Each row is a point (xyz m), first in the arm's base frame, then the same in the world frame.
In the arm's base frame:
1: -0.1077 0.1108 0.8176
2: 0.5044 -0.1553 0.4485
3: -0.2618 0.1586 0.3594
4: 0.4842 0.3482 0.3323
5: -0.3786 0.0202 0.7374
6: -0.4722 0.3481 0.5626
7: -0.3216 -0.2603 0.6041
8: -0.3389 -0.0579 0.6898
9: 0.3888 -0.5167 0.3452
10: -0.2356 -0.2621 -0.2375
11: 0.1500 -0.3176 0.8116
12: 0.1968 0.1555 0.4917
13: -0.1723 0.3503 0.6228
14: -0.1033 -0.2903 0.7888
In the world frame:
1: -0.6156 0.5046 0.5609
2: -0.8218 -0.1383 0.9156
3: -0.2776 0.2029 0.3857
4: -0.3643 -0.0112 1.1204
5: -0.5517 0.4986 0.2712
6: -0.1729 0.5289 0.3208
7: -0.7136 0.2474 0.1693
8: -0.5989 0.4113 0.2621
9: -1.0052 -0.3362 0.6295
10: -0.2841 -0.4801 0.1260
11: -1.0274 0.2218 0.5812
12: -0.5043 0.1431 0.8014
13: -0.3036 0.4699 0.5910
14: -0.9099 0.3073 0.3707

